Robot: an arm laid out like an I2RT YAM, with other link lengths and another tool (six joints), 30 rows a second.
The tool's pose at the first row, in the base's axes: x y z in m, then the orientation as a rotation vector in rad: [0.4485 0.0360 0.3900 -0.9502 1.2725 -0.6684]
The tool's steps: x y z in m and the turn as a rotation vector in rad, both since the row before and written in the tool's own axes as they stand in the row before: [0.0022 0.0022 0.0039 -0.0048 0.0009 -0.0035]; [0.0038 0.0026 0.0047 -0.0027 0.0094 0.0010]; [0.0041 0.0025 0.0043 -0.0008 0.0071 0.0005]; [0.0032 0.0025 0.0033 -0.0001 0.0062 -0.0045]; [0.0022 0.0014 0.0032 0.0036 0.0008 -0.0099]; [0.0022 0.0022 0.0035 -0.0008 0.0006 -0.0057]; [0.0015 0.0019 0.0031 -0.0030 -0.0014 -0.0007]
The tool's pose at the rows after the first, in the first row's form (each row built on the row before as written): [0.4526 0.0360 0.3871 -0.9563 1.2740 -0.6688]; [0.4577 0.0350 0.3831 -0.9557 1.2839 -0.6717]; [0.4624 0.0336 0.3790 -0.9544 1.2907 -0.6748]; [0.4660 0.0327 0.3753 -0.9562 1.2944 -0.6817]; [0.4694 0.0321 0.3730 -0.9601 1.2895 -0.6919]; [0.4730 0.0319 0.3700 -0.9646 1.2881 -0.6962]; [0.4761 0.0321 0.3676 -0.9679 1.2880 -0.6942]
